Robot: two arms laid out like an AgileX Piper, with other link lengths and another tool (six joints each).
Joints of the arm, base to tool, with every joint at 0 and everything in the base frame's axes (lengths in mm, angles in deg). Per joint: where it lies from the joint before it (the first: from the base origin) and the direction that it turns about. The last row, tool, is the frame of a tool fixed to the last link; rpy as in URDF.
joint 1: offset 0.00 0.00 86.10 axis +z
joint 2: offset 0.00 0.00 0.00 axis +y
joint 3: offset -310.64 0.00 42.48 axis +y
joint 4: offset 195.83 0.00 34.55 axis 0.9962 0 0.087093
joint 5: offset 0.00 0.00 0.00 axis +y
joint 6: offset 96.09 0.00 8.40 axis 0.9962 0 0.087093
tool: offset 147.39 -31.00 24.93 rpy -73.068 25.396 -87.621
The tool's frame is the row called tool.
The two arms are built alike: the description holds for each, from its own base.
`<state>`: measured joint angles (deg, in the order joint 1, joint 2, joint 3, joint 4, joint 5, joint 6); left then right.
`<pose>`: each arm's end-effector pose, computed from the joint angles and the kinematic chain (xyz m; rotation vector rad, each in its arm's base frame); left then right.
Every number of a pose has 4 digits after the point. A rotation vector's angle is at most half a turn.
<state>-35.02 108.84 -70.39 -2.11 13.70 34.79 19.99 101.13 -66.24 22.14 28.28 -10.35</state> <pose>0.3709 -0.3023 0.0874 0.1541 2.4055 -0.7859 0.3950 0.1563 0.0968 -1.4676 1.8979 -0.2028</pose>
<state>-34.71 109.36 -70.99 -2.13 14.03 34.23 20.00 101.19 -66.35 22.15 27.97 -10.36</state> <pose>0.3742 -0.3016 0.0859 0.1347 2.4100 -0.7859 0.3966 0.1565 0.0977 -1.4633 1.8942 -0.2065</pose>
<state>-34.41 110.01 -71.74 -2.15 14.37 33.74 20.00 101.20 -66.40 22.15 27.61 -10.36</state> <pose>0.3780 -0.3013 0.0841 0.1171 2.4142 -0.7856 0.3982 0.1565 0.0987 -1.4584 1.8904 -0.2109</pose>
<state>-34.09 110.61 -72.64 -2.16 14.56 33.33 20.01 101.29 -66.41 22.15 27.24 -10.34</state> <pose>0.3828 -0.3014 0.0839 0.1013 2.4119 -0.7873 0.3995 0.1564 0.0990 -1.4543 1.8883 -0.2146</pose>
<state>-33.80 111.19 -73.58 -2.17 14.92 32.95 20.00 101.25 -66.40 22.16 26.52 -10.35</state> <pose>0.3872 -0.3015 0.0837 0.0868 2.4115 -0.7881 0.4021 0.1562 0.1009 -1.4446 1.8815 -0.2231</pose>
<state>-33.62 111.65 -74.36 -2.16 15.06 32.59 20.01 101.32 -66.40 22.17 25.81 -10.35</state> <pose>0.3910 -0.3022 0.0841 0.0757 2.4081 -0.7908 0.4046 0.1560 0.1021 -1.4363 1.8759 -0.2306</pose>
